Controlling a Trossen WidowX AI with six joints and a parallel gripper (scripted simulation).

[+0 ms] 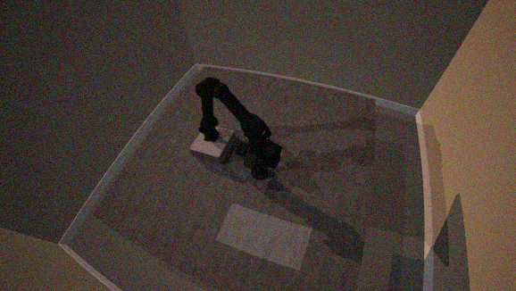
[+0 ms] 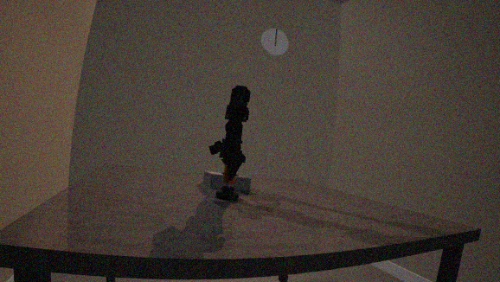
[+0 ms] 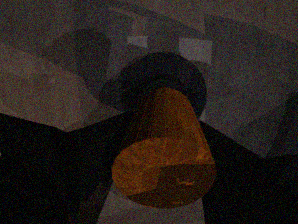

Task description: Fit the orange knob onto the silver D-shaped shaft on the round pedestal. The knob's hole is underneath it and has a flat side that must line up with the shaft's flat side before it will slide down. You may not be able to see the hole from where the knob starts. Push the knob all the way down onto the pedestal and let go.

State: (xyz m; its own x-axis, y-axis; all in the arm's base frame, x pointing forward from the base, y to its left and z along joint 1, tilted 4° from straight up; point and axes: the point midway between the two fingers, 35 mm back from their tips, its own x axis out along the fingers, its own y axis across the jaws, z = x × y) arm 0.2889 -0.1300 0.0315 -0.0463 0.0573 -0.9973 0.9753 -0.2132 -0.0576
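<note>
The dark round pedestal lies 4 cm below my gripper tip. Round my gripper tip: orange knob (3 cm above).
</note>
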